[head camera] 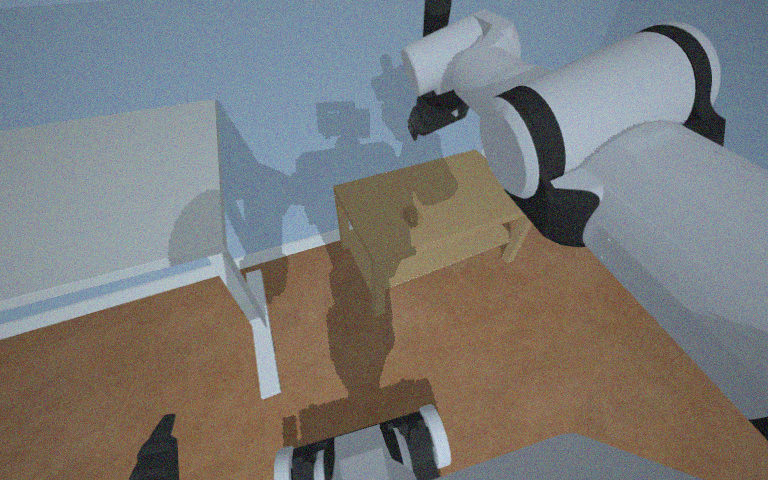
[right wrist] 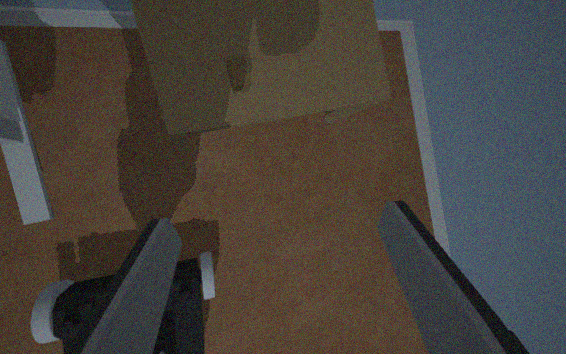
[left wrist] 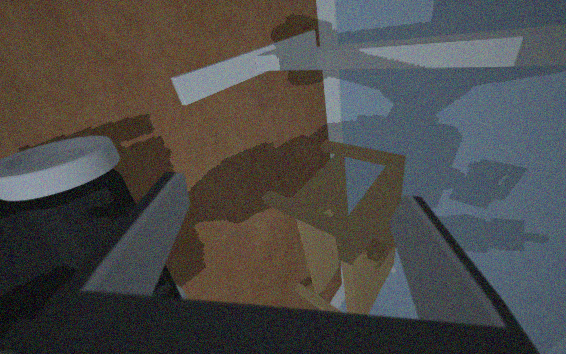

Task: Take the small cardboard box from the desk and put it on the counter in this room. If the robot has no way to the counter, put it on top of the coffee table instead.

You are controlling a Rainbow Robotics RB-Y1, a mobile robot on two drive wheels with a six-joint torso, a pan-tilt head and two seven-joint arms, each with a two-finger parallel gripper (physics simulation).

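Frame: origin at the robot's base, x back, y right, z up, level; millimetres.
Seen in the pictures: left gripper, fingertip midpoint: (head camera: 171, 440) (left wrist: 292, 198); right gripper, fingertip midpoint: (head camera: 436, 126) (right wrist: 279, 222).
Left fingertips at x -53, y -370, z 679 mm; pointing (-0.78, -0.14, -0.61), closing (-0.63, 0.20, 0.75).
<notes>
A point is followed by its place in that frame.
The small cardboard box does not show in the three views. A low wooden table (head camera: 481, 189) {x -906, y 833, z 450 mm} (right wrist: 310, 85) {x -759, y 681, z 450 mm}, which looks like a coffee table, stands by the wall; part of it shows in the left wrist view (left wrist: 367, 225) {x -732, y 251, z 450 mm}. My right gripper (head camera: 415, 134) (right wrist: 279, 222) {x -420, y 294, z 1091 mm} is open and empty, raised in front of the wall, above and beyond the wooden table in the picture. My left gripper (left wrist: 292, 198) {x -53, y -370, z 679 mm} is open and empty; part of it shows as a dark finger (head camera: 168, 424) {x -63, y -347, z 743 mm} at the head view's lower left. I cannot identify a desk or a counter for certain.
A white table (head camera: 113, 169) {x -663, y -497, z 950 mm} stands at the left by the blue wall (head camera: 271, 50) {x -1149, y -56, z 1071 mm}; its foot (left wrist: 220, 77) (right wrist: 32, 195) reaches onto the brown floor (head camera: 509, 350) {x -243, y 761, z 1 mm}. My wheeled base (head camera: 362, 450) is at the bottom. Another wall (right wrist: 500, 125) {x -601, y 1817, z 472 mm} is at the right in the right wrist view.
</notes>
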